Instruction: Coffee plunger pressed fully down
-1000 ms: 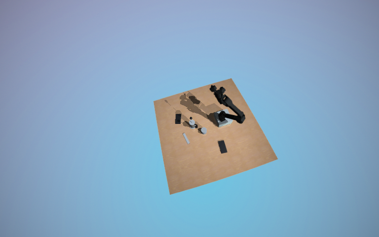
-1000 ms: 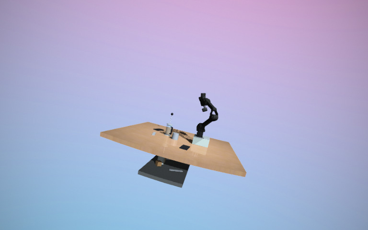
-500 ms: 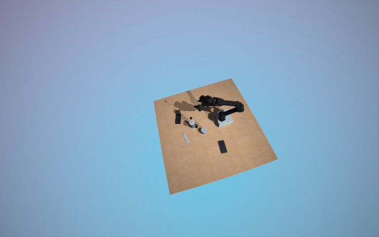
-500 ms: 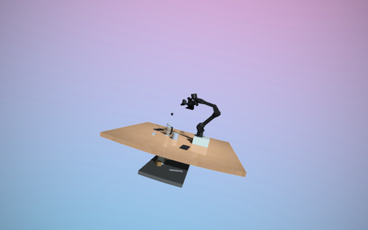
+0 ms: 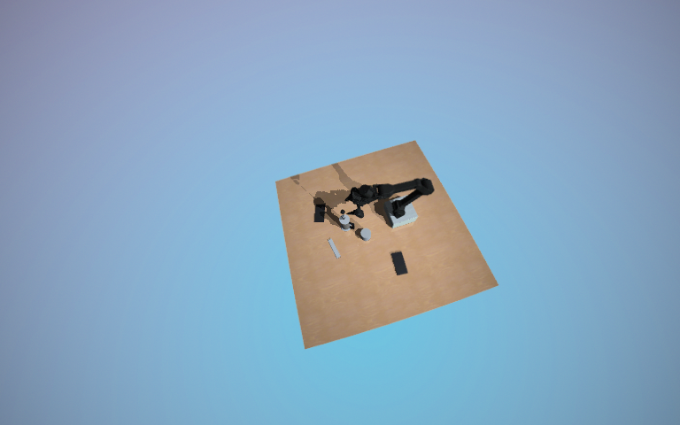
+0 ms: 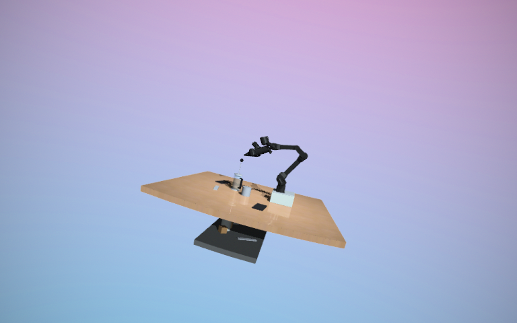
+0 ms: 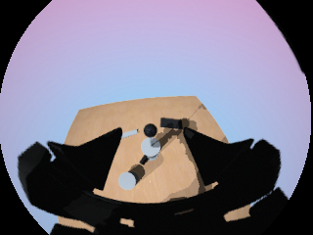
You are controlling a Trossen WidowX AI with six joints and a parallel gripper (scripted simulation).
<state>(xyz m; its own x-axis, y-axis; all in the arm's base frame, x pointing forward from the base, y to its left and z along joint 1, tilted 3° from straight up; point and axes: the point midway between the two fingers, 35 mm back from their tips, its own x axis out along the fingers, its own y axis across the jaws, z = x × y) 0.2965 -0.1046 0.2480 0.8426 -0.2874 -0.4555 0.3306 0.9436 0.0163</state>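
The coffee press is 180 mm below my gripper tip, 20 mm ahead of it and 10 mm to the left of it.
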